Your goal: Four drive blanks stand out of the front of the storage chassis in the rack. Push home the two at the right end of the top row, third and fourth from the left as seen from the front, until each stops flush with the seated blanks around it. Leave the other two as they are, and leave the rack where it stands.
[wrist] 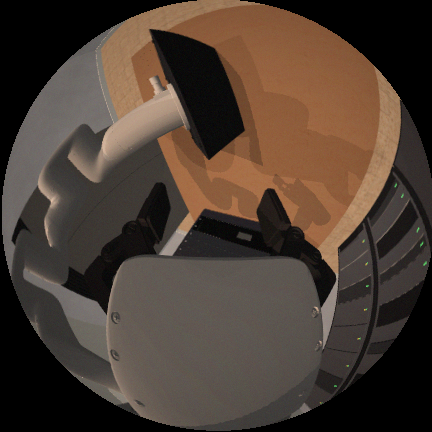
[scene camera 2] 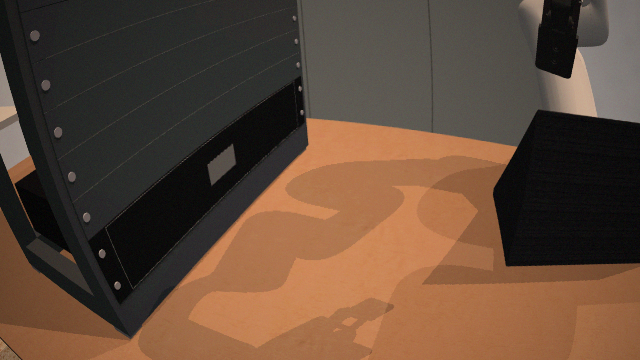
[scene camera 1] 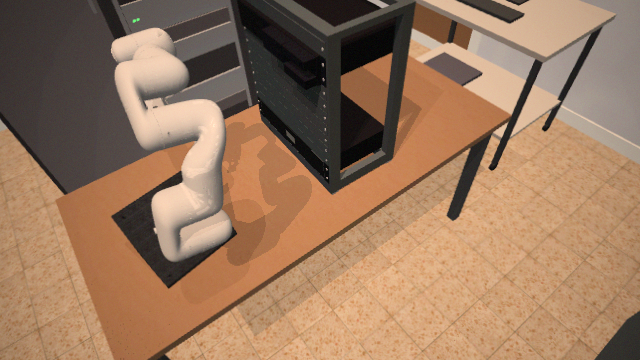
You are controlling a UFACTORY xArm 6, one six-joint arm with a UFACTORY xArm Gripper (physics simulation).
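Seen in the pictures: gripper, between the fingertips: (wrist: 214, 196) (scene camera 2: 558, 41); arm's base, origin of its link: (wrist: 180, 105) (scene camera 2: 576, 164).
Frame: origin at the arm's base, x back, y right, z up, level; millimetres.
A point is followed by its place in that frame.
The black storage chassis (scene camera 1: 367, 47) {x -634, y 83, z 403 mm} sits high in the grey rack (scene camera 1: 334, 125) {x -495, y 114, z 214 mm} (scene camera 2: 225, 217) {x -477, y -152, z -80 mm} (wrist: 220, 216) {x -477, y 3, z -75 mm}. In scene camera 1, a long dark group of blanks (scene camera 1: 290, 42) {x -452, y -23, z 436 mm} stands out of its front along the top, reaching toward the front's right end. A lower blank (scene camera 1: 301, 76) {x -431, y 55, z 379 mm} stands out beneath, near that same end. The single blanks in the top group cannot be told apart. The chassis front does not show in scene camera 2. My gripper (scene camera 2: 556, 50) {x -88, y -168, z 192 mm} (wrist: 214, 196) {x -88, y -168, z 192 mm} is open and empty, in front of and apart from the rack; the arm hides it in scene camera 1.
The arm (scene camera 1: 202, 165) {x -77, y 224, z 405 mm} stands on a black base block (scene camera 1: 165, 267) {x 109, y 71, z -55 mm} (scene camera 2: 575, 200) {x -19, y -99, z -2 mm} (wrist: 205, 90) {x 13, y -93, z 38 mm} on the wooden table (scene camera 1: 280, 245) {x -223, y 181, z -108 mm}. A black unit with a pale label (scene camera 1: 290, 135) {x -476, y -138, z 0 mm} (scene camera 2: 221, 164) {x -475, y -140, z -5 mm} (wrist: 244, 236) {x -475, y -141, z -4 mm} fills the rack's bottom. Tall cabinets (scene camera 1: 65, 90) and a side bench (scene camera 1: 545, 35) stand beyond.
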